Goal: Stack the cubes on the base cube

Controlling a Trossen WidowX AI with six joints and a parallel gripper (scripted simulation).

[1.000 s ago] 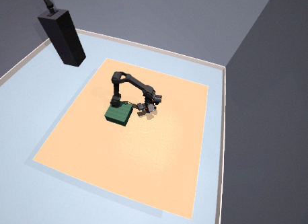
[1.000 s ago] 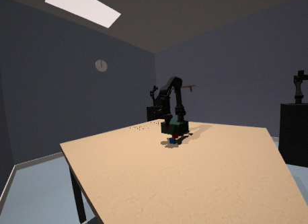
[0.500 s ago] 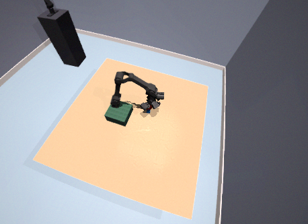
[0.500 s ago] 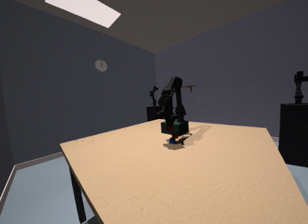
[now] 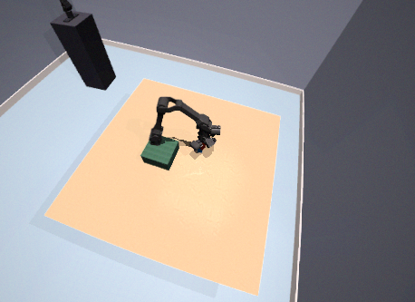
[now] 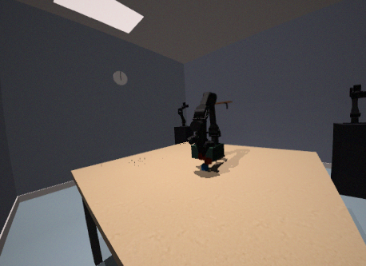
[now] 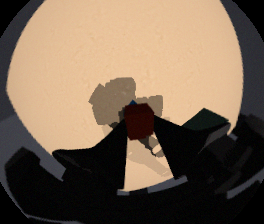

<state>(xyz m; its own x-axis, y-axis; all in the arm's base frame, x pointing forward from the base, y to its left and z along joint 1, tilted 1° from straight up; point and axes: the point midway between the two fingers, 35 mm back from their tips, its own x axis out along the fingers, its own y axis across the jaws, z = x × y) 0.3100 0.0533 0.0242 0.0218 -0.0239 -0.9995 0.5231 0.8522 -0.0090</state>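
Right now the blue cube is 2 cm behind my gripper tip, 1 cm to the left of it and 7 cm below it.
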